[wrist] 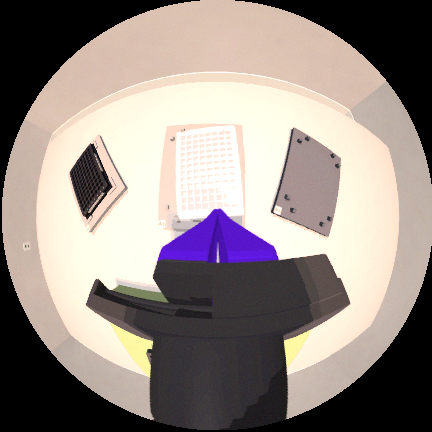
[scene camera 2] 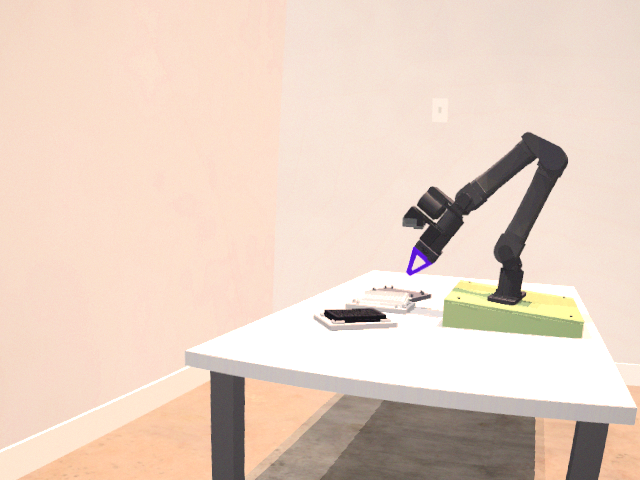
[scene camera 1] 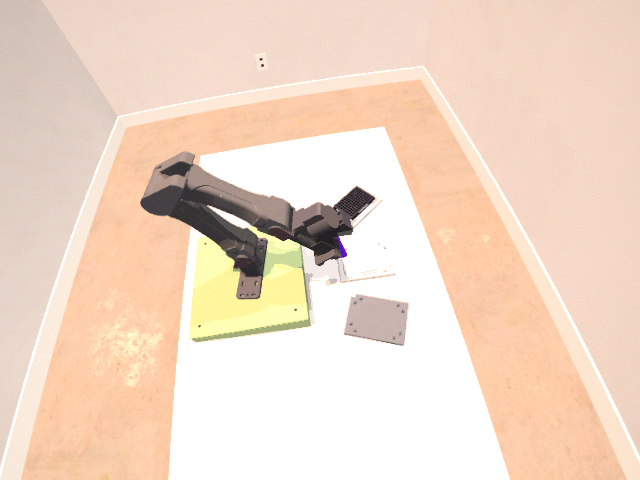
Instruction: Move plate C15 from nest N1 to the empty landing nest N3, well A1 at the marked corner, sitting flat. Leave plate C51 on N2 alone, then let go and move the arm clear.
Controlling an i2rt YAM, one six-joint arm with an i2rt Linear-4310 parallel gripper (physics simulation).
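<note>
A white gridded plate [scene camera 2: 385, 297] [wrist: 207, 170] lies on the middle pale nest [scene camera 2: 353, 306] [wrist: 167, 175]. In the wrist view it lies toward the nest's right side, with pegs showing on the left; I cannot tell whether it is fully flat. A black plate [scene camera 1: 354, 201] [scene camera 2: 354, 315] [wrist: 89, 180] lies on another white nest [scene camera 1: 370, 211] [scene camera 2: 361, 326] [wrist: 118, 188]. The grey nest [scene camera 1: 377, 319] [scene camera 2: 421, 296] [wrist: 310, 182] is empty, pegs showing. Plate names are unreadable. My gripper [scene camera 1: 344, 255] [scene camera 2: 409, 273] [wrist: 217, 214] is shut and empty, tilted, above the table near the white plate.
The arm's base stands on a yellow-green block [scene camera 1: 248, 310] [scene camera 2: 511, 328] beside the nests. All stand on the white table [scene camera 1: 330, 403] [scene camera 2: 413, 361]. A corner mark [wrist: 278, 210] shows on the grey nest. Walls stand beyond the table.
</note>
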